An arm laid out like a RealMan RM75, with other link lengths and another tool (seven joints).
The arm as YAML. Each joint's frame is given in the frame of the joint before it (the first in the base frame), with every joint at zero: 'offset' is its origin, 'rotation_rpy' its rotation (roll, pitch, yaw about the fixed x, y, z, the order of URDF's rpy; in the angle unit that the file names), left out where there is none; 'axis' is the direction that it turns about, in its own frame. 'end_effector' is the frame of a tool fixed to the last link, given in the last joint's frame.
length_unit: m
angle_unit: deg
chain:
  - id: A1
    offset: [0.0, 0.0, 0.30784]
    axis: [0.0, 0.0, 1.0]
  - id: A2
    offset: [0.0, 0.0, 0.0]
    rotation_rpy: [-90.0, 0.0, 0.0]
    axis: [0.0, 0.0, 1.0]
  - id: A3
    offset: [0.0, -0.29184, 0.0]
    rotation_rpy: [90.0, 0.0, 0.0]
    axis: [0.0, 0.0, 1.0]
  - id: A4
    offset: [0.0, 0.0, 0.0]
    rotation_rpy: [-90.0, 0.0, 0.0]
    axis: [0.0, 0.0, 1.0]
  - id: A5
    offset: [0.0, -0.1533, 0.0]
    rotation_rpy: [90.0, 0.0, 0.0]
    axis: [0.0, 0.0, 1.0]
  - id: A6
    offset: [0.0, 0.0, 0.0]
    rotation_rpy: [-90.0, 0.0, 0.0]
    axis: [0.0, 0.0, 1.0]
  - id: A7
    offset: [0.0, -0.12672, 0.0]
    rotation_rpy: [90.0, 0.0, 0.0]
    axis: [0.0, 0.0, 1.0]
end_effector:
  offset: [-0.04, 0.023, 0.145]
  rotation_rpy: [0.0, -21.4, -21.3]
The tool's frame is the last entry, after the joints.
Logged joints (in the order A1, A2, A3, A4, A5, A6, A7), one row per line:
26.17 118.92 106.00 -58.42 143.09 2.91 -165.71
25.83 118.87 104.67 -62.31 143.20 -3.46 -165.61
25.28 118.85 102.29 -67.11 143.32 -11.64 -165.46
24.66 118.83 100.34 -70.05 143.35 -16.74 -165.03
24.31 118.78 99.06 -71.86 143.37 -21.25 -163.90
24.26 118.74 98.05 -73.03 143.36 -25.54 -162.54
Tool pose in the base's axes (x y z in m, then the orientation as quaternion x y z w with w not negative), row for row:
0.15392 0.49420 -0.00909 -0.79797 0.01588 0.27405 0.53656
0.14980 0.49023 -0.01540 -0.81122 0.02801 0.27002 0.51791
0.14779 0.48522 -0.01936 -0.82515 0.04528 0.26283 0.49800
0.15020 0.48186 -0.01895 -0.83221 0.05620 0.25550 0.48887
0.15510 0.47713 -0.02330 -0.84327 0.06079 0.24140 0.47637
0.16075 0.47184 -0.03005 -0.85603 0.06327 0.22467 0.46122
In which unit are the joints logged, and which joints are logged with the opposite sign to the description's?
The joints are logged in degrees. Opposite sign: A3, A5, A7.
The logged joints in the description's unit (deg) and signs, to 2 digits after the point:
26.17 118.92 -106.00 -58.42 -143.09 2.91 165.71
25.83 118.87 -104.67 -62.31 -143.20 -3.46 165.61
25.28 118.85 -102.29 -67.11 -143.32 -11.64 165.46
24.66 118.83 -100.34 -70.05 -143.35 -16.74 165.03
24.31 118.78 -99.06 -71.86 -143.37 -21.25 163.90
24.26 118.74 -98.05 -73.03 -143.36 -25.54 162.54

